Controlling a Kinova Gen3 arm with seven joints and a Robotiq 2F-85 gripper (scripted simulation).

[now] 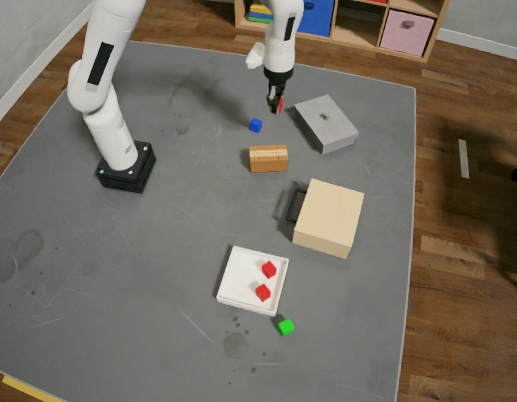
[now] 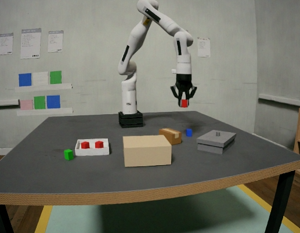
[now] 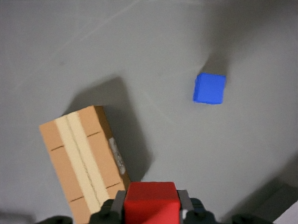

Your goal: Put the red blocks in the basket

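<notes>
Now: hand 420 mm to the left of the white basket, 180 mm above it and 140 mm short of it. The rest, counted from my hand: blue block (170 mm below, 90 mm behind, 50 mm to the left); then cardboard box (150 mm below, 60 mm to the right, 10 mm ahead); then lid (150 mm to the left, 140 mm below, 110 mm ahead).
</notes>
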